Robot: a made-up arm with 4 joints.
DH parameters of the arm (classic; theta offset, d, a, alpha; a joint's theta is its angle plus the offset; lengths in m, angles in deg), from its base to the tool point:
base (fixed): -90 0.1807 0 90
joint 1: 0 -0.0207 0.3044 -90
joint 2: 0 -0.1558 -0.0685 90
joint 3: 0 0.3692 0.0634 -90
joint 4: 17.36 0 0.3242 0
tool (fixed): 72.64 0.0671 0 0
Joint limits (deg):
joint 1: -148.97..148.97
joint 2: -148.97..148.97
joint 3: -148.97..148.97
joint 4: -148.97..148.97
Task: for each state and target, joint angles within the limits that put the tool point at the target. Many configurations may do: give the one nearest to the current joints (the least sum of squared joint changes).
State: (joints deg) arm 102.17 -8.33 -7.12 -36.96
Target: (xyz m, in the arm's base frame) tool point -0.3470 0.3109 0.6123
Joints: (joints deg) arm 123.20 -8.50 17.46 -10.43
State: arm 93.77 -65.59 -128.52 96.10
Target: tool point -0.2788 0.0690 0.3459
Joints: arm 112.93 -48.41 -128.54 148.97
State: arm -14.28 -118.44 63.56 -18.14
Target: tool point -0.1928 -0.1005 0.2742
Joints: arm -25.27 -83.69 38.07 -0.54
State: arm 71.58 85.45 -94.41 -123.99
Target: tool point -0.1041 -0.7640 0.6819
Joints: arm 34.67 77.40 -95.22 -146.23
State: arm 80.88 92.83 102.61 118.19
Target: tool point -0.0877 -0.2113 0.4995
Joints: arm 70.04 101.08 73.96 75.11
